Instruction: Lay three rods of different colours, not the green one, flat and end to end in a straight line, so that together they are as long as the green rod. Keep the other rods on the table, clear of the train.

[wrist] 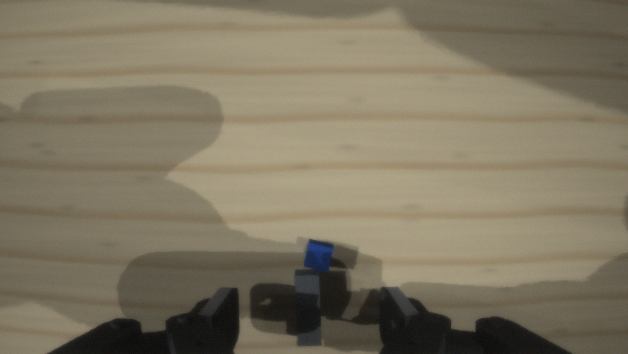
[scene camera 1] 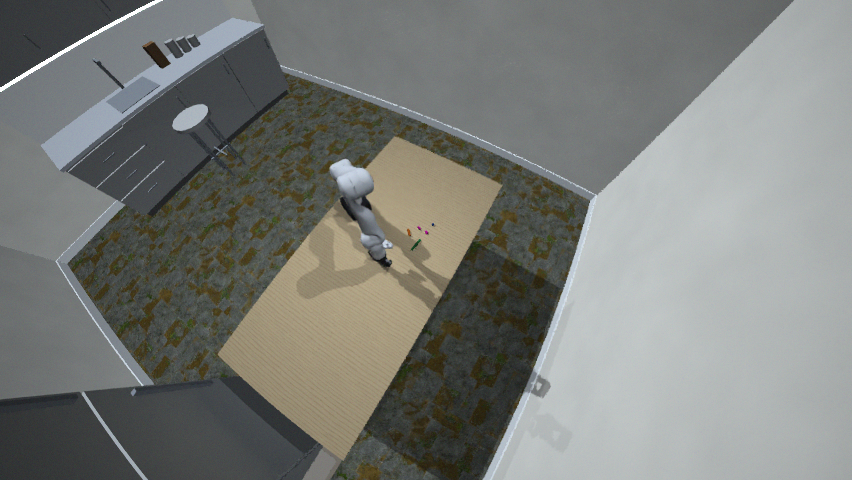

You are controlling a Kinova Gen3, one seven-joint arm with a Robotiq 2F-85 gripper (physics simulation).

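Frame: origin at the arm's base, x back, y left, z down, level; millimetres.
Where they show: gripper, between the fingertips: [wrist: 309, 310] [scene camera 1: 382, 262].
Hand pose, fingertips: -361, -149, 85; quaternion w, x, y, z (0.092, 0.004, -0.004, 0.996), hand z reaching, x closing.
Things, the pixels of their top centre, and the offset from my fingertips, as dx, dy, dz. Level surfaces: height alone.
- dark grey rod, centre of its top: [wrist: 308, 311] +0, +1, -2
- short blue rod, centre of its top: [wrist: 318, 257] +0, +23, -2
- long green rod, centre of its top: [scene camera 1: 415, 244] -67, +203, -2
- orange rod, centre of its top: [scene camera 1: 408, 232] +14, +234, -2
- tiny dark blue rod, centre of its top: [scene camera 1: 433, 224] -57, +366, -2
- wooden table, height of its surface: dz +8
My gripper [scene camera 1: 388, 262] [wrist: 309, 310] is open and low over the table. A dark grey rod [wrist: 308, 305] lies between its parted fingers, touching neither. A short blue rod [wrist: 318, 255] lies just beyond the grey rod's far end, slightly turned and a little to the right; whether they touch is unclear. Neither rod can be made out in the scene view. There, the long green rod [scene camera 1: 415, 245] lies to the right of the gripper. An orange rod [scene camera 1: 409, 232], two small magenta rods [scene camera 1: 419, 227] [scene camera 1: 426, 232] and a tiny dark blue rod [scene camera 1: 432, 224] lie beyond the green rod.
The wooden table [scene camera 1: 321, 333] stretches away on both sides of the arm [scene camera 1: 368, 223]. The arm's shadows fall across the table around the gripper. A stool [scene camera 1: 190, 118] and a kitchen counter [scene camera 1: 220, 44] stand off the table at the upper left.
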